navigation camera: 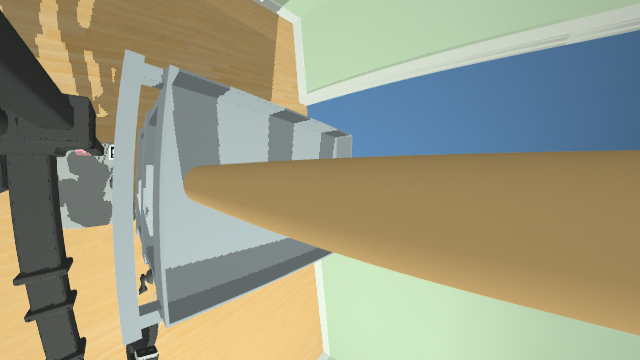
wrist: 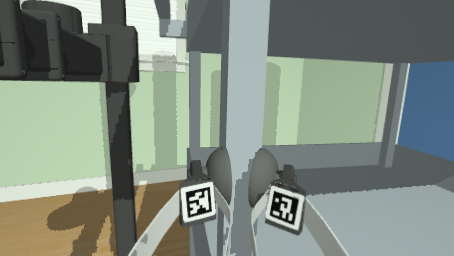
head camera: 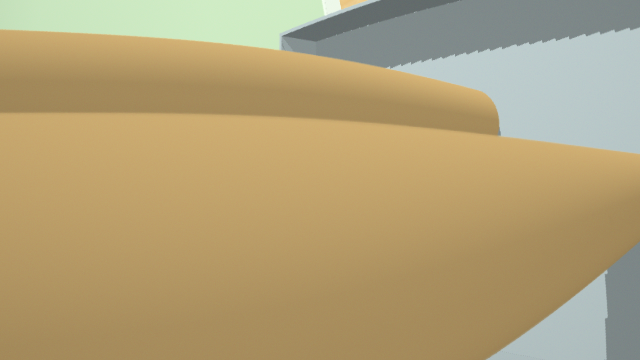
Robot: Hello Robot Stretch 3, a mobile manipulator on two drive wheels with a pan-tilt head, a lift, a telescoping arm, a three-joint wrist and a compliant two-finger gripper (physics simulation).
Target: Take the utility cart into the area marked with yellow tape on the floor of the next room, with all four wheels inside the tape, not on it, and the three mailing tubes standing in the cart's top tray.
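Frame: origin at the robot's base, x ahead, y left, z up, level; metres.
Seen in the pictures: gripper, fingertip midpoint: (wrist: 242,167).
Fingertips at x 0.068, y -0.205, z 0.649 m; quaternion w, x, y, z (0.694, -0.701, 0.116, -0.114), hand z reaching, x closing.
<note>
A point is followed by its place in that frame.
The grey utility cart (head camera: 560,95) {x 0.234, y -0.092, z 0.794 m} (navigation camera: 215,250) {x 0.170, y -0.137, z 0.794 m} (wrist: 246,75) {x 0.063, y -0.221, z 0.716 m} stands upright in front of the robot. Large tan mailing tubes rise from its top tray and block much of the head view: a near tube (head camera: 250,210) {x 0.117, y 0.000, z 1.253 m} and another tube (head camera: 200,70) {x 0.323, y -0.085, z 1.163 m} behind it. In the navigation view one tube (navigation camera: 400,200) {x 0.114, y 0.035, z 1.212 m} shows, leaning or foreshortened across the tray. A third tube cannot be made out. My gripper (wrist: 242,167) {x 0.068, y -0.205, z 0.649 m} is shut on an upright corner post of the cart, with one fingertip on each side. The wheels and yellow tape do not show.
The cart's handle bar (navigation camera: 126,200) {x 0.016, y 0.008, z 0.864 m} faces the robot's base (navigation camera: 90,195) {x -0.095, y -0.043, z 0.160 m} and arm (navigation camera: 35,210) {x -0.101, y -0.008, z 0.761 m}. Beyond the cart, a blue surface (navigation camera: 450,105) {x 1.354, y 0.455, z 1.189 m} lies between pale green walls (navigation camera: 390,45) {x 1.217, y 0.882, z 0.863 m}. White baseboard edges (navigation camera: 322,300) {x 1.498, y -1.404, z 0.070 m} stand near the tray's far side. Wood floor (navigation camera: 250,310) {x 0.667, y -1.052, z 0.001 m} surrounds the cart.
</note>
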